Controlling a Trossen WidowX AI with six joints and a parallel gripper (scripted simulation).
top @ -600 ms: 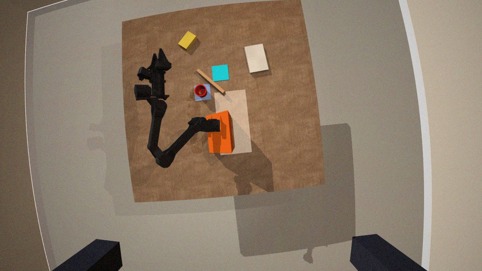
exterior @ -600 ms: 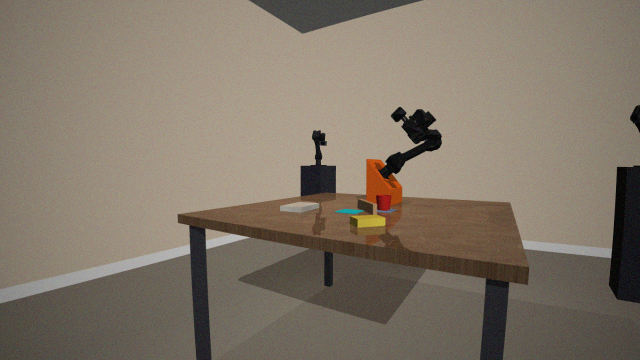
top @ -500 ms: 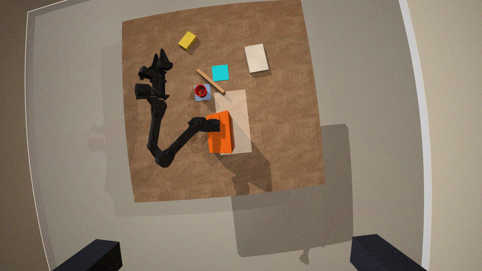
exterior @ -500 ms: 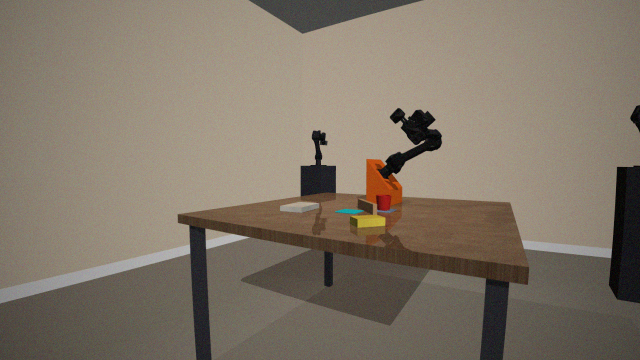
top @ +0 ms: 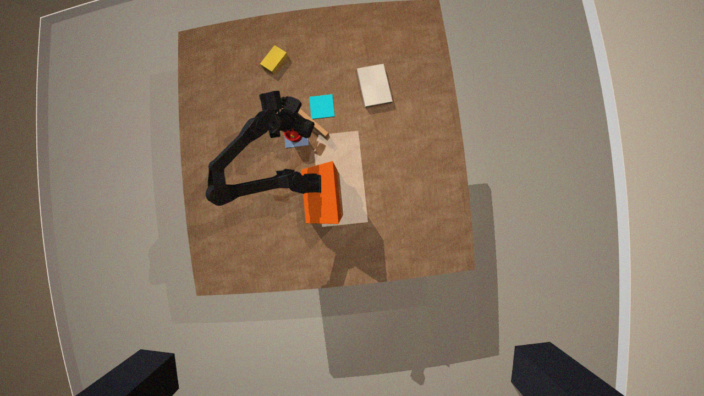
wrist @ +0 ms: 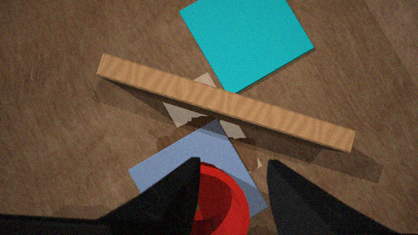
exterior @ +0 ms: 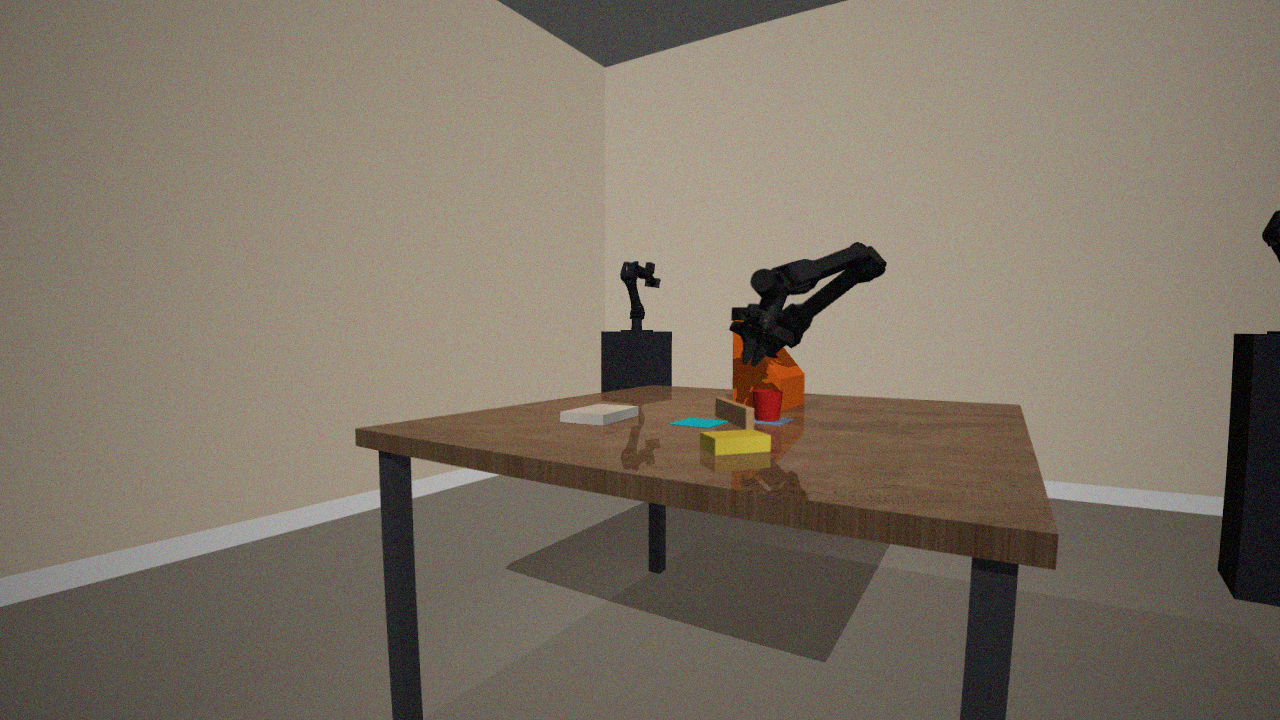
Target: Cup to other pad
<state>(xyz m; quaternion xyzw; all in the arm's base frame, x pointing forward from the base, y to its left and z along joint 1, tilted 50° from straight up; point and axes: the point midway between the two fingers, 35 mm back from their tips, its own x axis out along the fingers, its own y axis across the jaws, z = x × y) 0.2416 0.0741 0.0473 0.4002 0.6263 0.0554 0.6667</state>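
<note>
My gripper tip is now 30 mm past the red cup, 30 mm to the right of it and 100 mm above it. The rest, counted from my gripper tip: cyan pad 100 mm ahead, 80 mm to the right, 150 mm below; then wooden bar 30 mm ahead, 20 mm to the right, 120 mm below; then light blue pad 30 mm behind, 30 mm to the left, 150 mm below.
</note>
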